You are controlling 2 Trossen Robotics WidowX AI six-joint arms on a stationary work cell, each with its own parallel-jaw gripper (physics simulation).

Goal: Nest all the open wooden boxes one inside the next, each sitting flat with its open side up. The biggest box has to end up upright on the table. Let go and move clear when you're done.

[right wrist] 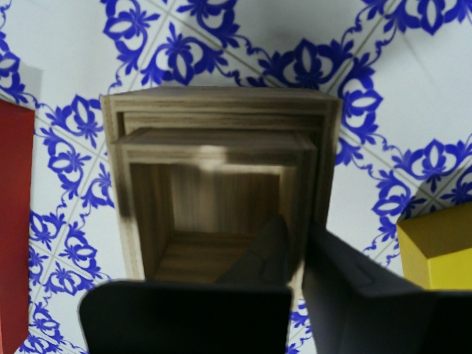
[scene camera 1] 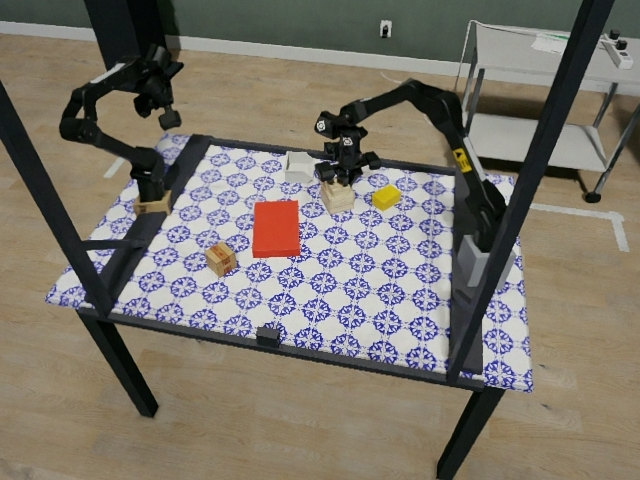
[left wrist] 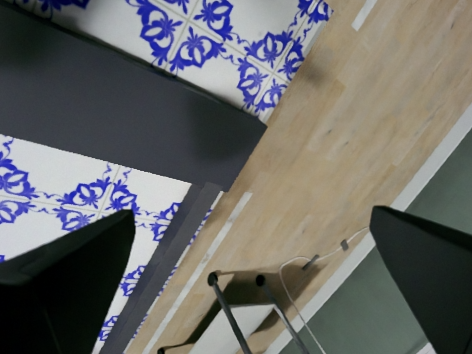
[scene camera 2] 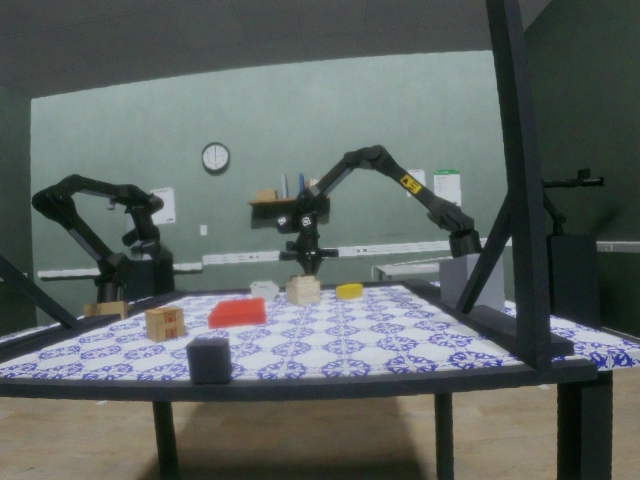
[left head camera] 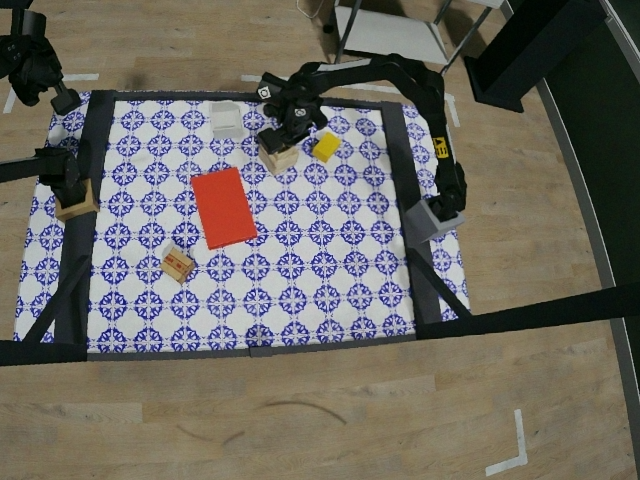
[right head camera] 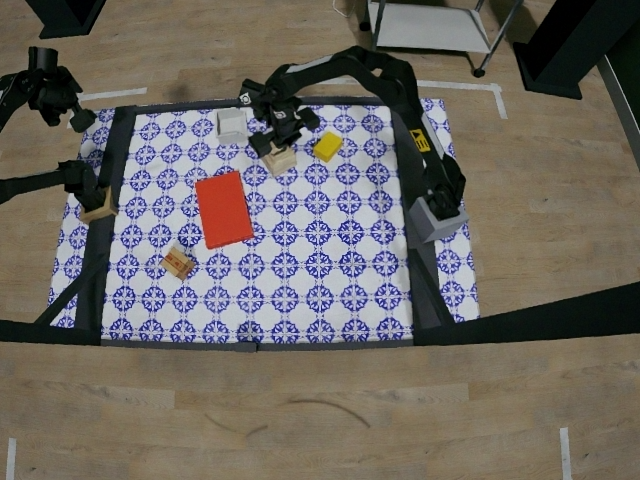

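Observation:
The open wooden boxes stand as one stepped stack at the back of the table. The outer box [right wrist: 225,93] [scene camera 2: 303,297] stands upright with a middle box [right wrist: 225,120] inside it. The smallest box [right wrist: 225,200] is partly lowered into them, open side up, its rim above theirs. My right gripper [right wrist: 288,226] [scene camera 1: 345,180] is shut on the smallest box's right wall in the right wrist view. How deep its base sits is hidden. My left gripper [left wrist: 254,219] is open and empty, high over the table's back left corner.
A red slab [scene camera 1: 276,229] lies left of the stack, a yellow block [scene camera 1: 386,197] right of it. A pale open tray [scene camera 1: 298,167] stands behind left. A taped brown block [scene camera 1: 220,259] lies front left. Dark frame beams run along the table's sides.

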